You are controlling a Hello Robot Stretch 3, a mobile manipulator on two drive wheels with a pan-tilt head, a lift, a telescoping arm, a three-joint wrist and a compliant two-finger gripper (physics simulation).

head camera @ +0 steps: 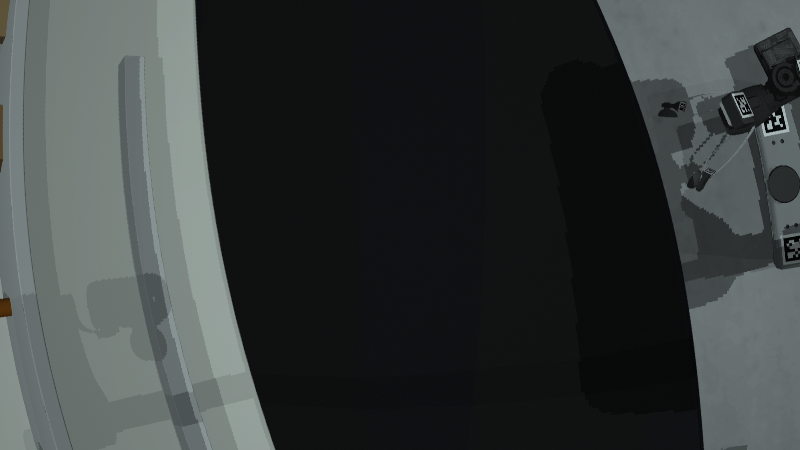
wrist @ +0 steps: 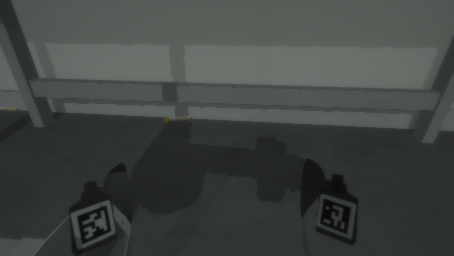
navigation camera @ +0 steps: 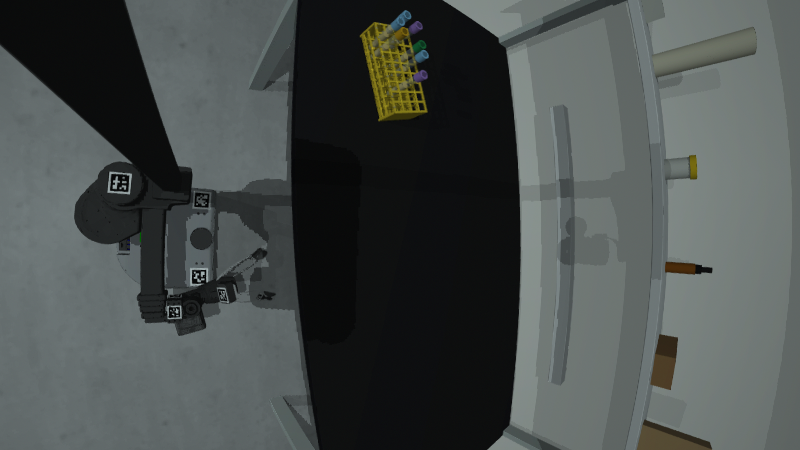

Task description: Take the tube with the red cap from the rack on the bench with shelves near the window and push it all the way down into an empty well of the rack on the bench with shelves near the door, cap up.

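Frame: origin at the robot's base, x back, y down, z right, level; millimetres.
Seen in the pictures: gripper, fingertip midpoint: (head camera: 674, 150) (navigation camera: 270, 272); robot's base, origin of the base link: (head camera: 782, 184) (navigation camera: 200, 236).
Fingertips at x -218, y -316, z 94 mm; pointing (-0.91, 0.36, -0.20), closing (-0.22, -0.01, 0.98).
Pixels of each thing's top centre, then the offset from my fingertips to it. "spot": a spot on its surface instead. Level surfaces: height alone.
- yellow rack, surface spot: (navigation camera: 403, 116) spot: dy -475, dx -138, dz -392 mm
- black bench top, its level: dy -446 mm
- yellow-capped jar, surface spot: (navigation camera: 679, 167) spot: dy -932, dx -503, dz -303 mm
- orange item, surface spot: (navigation camera: 679, 268) spot: dy -932, dx -567, dz -93 mm
- brown box, surface spot: (navigation camera: 664, 369) spot: dy -925, dx -509, dz +119 mm
A yellow rack (navigation camera: 403, 116) stands on the black bench top (navigation camera: 436, 223) (head camera: 391, 223) at the top of the navigation view. It holds several tubes with light blue, purple, orange and green caps; a red cap does not show there. Several of its wells are empty. I cannot tell whether this is the window or the door bench. My gripper (head camera: 682, 146) (navigation camera: 263, 274) (wrist: 217, 181) is open, its fingers wide apart with nothing between them. It is over the floor off the bench's front edge, well away from the rack, facing the space under the bench.
A grey crossbar (wrist: 300, 95) joins the bench legs near the wall. A thin tube with an orange end (wrist: 179, 119) lies on the floor near it. The shelf edge (navigation camera: 657, 212) bears a yellow-capped jar (navigation camera: 679, 167), an orange item (navigation camera: 679, 268) and a brown box (navigation camera: 664, 369).
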